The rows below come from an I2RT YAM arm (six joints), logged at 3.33 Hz.
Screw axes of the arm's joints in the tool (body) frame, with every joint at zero. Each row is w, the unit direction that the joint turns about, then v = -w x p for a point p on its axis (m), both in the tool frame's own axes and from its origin. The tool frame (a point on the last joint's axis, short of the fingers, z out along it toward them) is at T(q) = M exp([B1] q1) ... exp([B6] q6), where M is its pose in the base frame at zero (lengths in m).
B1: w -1 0 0 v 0.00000 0.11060 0.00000
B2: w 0 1 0 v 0.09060 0.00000 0.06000
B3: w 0 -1 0 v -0.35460 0.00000 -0.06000
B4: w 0 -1 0 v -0.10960 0.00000 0.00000
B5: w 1 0 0 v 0.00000 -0.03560 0.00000
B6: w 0 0 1 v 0.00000 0.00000 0.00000
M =
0 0 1 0.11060
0 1 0 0.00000
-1 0 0 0.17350
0 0 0 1
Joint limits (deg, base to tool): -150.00..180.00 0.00..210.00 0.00..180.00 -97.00..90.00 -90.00..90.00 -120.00..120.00
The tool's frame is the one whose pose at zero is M.
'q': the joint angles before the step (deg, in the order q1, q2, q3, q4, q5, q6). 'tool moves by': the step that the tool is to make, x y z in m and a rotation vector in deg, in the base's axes. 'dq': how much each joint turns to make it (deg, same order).
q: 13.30 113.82 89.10 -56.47 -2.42 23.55
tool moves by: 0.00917 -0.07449 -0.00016 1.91 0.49 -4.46
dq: -11.30 0.00 -0.02 -0.65 -2.95 -6.49
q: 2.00 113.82 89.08 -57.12 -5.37 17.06
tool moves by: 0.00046 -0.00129 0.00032 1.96 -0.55 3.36
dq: -0.42 0.00 0.02 0.19 -2.46 -3.48
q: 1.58 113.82 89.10 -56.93 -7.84 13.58
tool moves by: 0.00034 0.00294 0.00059 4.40 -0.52 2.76
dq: 0.00 0.00 0.00 0.27 -4.74 -2.11
